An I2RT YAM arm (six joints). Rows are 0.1 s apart.
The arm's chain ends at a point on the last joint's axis. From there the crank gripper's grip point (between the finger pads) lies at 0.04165 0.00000 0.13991 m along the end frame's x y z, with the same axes.
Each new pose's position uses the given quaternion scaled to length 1; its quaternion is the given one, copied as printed.
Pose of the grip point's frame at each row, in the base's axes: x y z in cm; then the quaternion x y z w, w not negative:
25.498 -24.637 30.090 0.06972 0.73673 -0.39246 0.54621
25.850 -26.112 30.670 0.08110 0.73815 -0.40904 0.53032
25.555 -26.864 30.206 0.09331 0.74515 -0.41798 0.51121
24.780 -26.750 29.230 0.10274 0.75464 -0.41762 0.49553
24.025 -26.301 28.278 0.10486 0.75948 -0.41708 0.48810
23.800 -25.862 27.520 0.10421 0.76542 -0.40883 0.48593
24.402 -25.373 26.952 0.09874 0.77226 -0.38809 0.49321
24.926 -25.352 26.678 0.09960 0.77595 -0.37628 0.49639
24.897 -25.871 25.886 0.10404 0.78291 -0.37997 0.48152
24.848 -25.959 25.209 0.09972 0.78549 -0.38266 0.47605
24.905 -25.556 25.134 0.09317 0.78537 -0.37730 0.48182
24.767 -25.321 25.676 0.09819 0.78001 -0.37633 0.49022
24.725 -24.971 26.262 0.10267 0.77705 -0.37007 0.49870
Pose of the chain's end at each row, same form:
16.643 -14.123 35.003 0.06972 0.73673 -0.39246 0.54621
17.592 -15.151 35.647 0.08110 0.73815 -0.40904 0.53032
17.903 -15.613 35.494 0.09331 0.74515 -0.41798 0.51121
17.548 -15.429 34.942 0.10274 0.75464 -0.41762 0.49553
16.965 -14.973 34.187 0.10486 0.75948 -0.41708 0.48810
16.692 -14.698 33.680 0.10421 0.76542 -0.40883 0.48593
16.874 -14.665 33.414 0.09874 0.77226 -0.38809 0.49321
17.227 -14.887 33.333 0.09960 0.77595 -0.37628 0.49639
17.598 -15.300 32.819 0.10404 0.78291 -0.37997 0.48152
17.647 -15.355 32.194 0.09972 0.78549 -0.38266 0.47605
17.459 -15.103 32.090 0.09317 0.78537 -0.37730 0.48182
17.184 -14.861 32.473 0.09819 0.78001 -0.37633 0.49022
16.950 -14.619 33.006 0.10267 0.77705 -0.37007 0.49870

